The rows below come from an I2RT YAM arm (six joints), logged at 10 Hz.
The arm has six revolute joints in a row. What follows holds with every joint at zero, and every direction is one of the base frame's.
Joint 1 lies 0.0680 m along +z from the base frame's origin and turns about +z.
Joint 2 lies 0.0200 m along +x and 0.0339 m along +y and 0.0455 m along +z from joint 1 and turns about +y.
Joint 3 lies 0.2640 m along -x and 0.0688 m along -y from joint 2 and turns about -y.
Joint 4 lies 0.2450 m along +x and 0.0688 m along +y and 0.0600 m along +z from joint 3 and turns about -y.
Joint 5 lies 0.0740 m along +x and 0.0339 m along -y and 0.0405 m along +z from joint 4 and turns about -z.
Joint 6 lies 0.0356 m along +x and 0.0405 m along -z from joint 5 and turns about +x.
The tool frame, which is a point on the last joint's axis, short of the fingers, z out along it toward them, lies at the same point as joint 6; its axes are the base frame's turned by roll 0.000, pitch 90.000 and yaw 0.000 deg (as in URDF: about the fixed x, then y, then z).
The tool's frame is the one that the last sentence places.
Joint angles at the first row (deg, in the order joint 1, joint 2, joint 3, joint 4, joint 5, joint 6):
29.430 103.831 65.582 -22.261 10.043 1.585
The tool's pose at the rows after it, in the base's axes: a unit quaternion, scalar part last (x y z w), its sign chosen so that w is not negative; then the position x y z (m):
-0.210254 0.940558 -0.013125 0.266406 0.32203 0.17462 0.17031
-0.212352 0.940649 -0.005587 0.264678 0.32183 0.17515 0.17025
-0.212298 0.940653 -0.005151 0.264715 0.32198 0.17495 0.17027
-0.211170 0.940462 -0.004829 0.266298 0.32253 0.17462 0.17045
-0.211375 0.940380 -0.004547 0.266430 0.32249 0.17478 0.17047
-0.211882 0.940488 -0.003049 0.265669 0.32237 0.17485 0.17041
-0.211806 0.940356 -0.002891 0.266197 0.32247 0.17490 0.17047
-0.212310 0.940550 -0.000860 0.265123 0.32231 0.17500 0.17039
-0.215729 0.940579 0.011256 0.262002 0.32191 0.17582 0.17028
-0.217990 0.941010 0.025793 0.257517 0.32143 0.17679 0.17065
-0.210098 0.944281 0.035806 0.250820 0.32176 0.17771 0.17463
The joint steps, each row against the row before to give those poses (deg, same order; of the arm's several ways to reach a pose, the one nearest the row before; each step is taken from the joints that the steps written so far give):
0.001 0.000 -0.001 -0.044 -0.087 0.022
0.000 0.001 0.001 0.022 -0.918 0.000
-0.045 -0.001 0.000 0.021 -0.066 -0.023
-0.087 0.000 0.000 0.198 0.000 0.022
0.023 0.001 0.001 0.021 -0.021 0.001
-0.001 -0.001 -0.002 -0.043 -0.197 0.000
0.000 0.001 0.000 0.066 -0.001 -0.001
0.000 0.000 0.002 -0.067 -0.261 0.022
0.000 -0.001 -0.002 0.001 -1.487 0.000
0.000 -0.022 0.110 -0.219 -1.749 0.218
0.000 -0.087 1.005 -1.596 -1.027 1.291

